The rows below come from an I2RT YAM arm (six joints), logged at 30 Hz.
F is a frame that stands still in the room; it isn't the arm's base.
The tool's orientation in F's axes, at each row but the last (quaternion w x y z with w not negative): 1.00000, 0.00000, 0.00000, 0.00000; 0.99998, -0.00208, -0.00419, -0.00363; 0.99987, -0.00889, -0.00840, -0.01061; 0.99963, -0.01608, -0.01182, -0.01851; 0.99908, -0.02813, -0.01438, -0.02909; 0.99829, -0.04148, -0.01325, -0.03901; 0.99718, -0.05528, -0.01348, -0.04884; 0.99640, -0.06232, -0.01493, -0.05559; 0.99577, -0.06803, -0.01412, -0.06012; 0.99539, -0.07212, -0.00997, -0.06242
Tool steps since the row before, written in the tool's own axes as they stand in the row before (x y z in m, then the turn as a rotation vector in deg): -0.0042, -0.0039, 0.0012, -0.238, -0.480, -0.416; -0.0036, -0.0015, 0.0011, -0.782, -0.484, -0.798; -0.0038, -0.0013, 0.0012, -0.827, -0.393, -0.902; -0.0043, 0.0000, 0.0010, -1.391, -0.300, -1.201; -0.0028, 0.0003, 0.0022, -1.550, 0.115, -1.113; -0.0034, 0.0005, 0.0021, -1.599, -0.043, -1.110; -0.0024, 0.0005, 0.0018, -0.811, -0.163, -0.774; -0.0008, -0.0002, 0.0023, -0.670, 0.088, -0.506; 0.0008, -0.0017, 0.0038, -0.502, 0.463, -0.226; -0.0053, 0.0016, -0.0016, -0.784, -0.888, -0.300
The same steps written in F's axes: -0.0042, -0.0039, 0.0012, -0.238, -0.480, -0.416; -0.0036, -0.0015, 0.0011, -0.779, -0.482, -0.803; -0.0038, -0.0012, 0.0012, -0.820, -0.392, -0.909; -0.0043, 0.0002, 0.0009, -1.373, -0.288, -1.224; -0.0028, 0.0006, 0.0021, -1.510, 0.140, -1.164; -0.0034, 0.0009, 0.0020, -1.571, -0.013, -1.150; -0.0024, 0.0009, 0.0017, -0.806, -0.170, -0.777; -0.0009, 0.0002, 0.0023, -0.644, 0.096, -0.537; 0.0005, -0.0012, 0.0040, -0.437, 0.484, -0.304; -0.0050, 0.0020, -0.0020, -0.886, -0.819, -0.193
